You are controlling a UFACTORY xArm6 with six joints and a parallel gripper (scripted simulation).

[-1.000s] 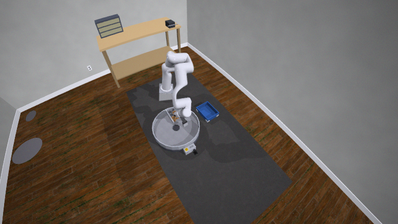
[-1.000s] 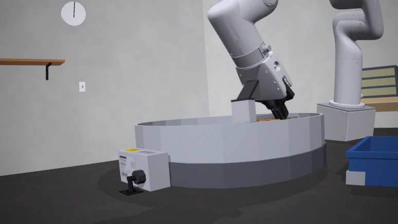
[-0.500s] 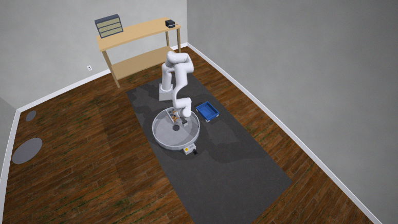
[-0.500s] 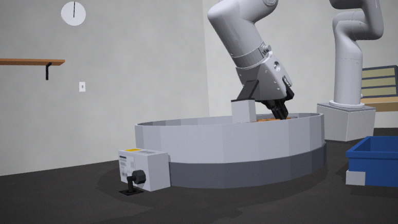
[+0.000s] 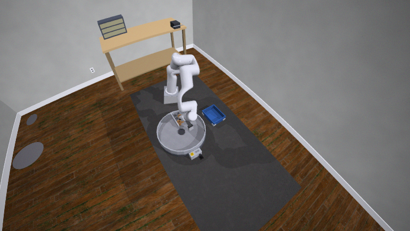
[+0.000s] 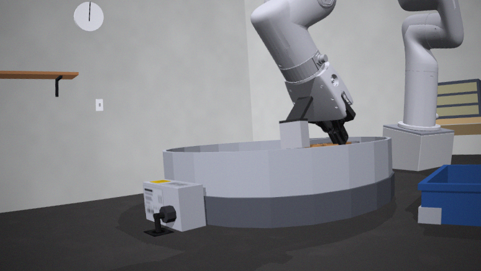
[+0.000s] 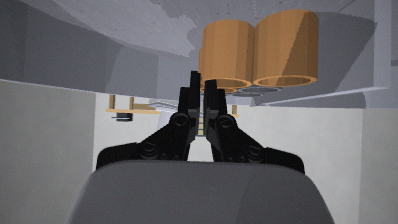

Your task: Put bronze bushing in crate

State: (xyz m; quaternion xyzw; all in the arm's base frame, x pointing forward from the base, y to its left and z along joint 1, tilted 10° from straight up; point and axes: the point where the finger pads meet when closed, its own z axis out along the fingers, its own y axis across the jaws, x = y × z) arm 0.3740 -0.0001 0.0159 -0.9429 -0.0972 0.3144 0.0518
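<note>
My hand is 29 cm to the right of the blue crate, 8 cm above it and 3 cm short of it. The rest, counted from my hand: round grey turning table: 11 cm ahead, 6 cm to the right, 6 cm below.
</note>
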